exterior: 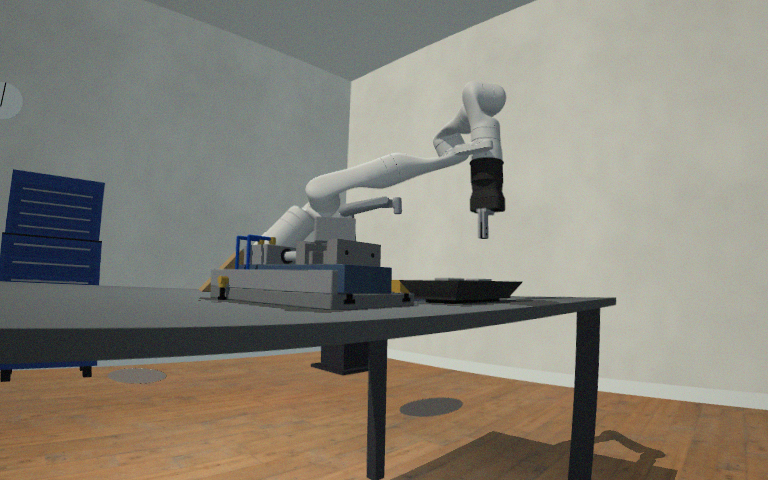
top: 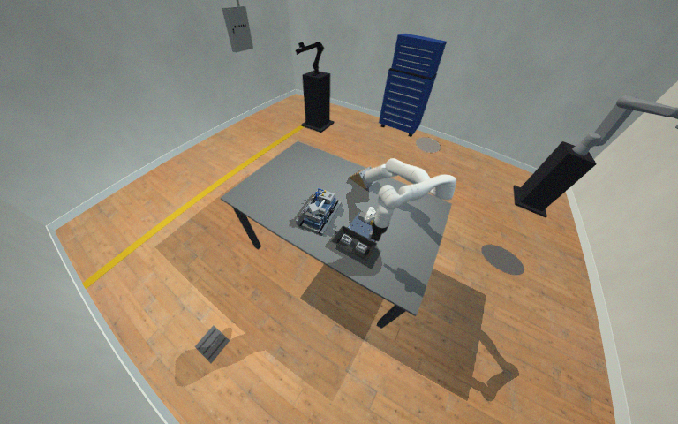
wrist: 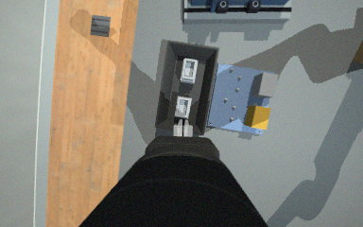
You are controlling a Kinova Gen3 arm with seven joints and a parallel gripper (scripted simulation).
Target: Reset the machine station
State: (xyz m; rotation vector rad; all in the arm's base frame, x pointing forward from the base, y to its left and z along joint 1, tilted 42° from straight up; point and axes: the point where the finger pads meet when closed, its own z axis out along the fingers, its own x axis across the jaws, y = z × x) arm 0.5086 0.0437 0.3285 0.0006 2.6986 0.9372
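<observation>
Now: hand 30 mm past the gray blank, 390 mm to the left of it and 40 mm above it. Round my hand: yellow brass blank (210 mm behind, 30 mm to the right, 130 mm below).
</observation>
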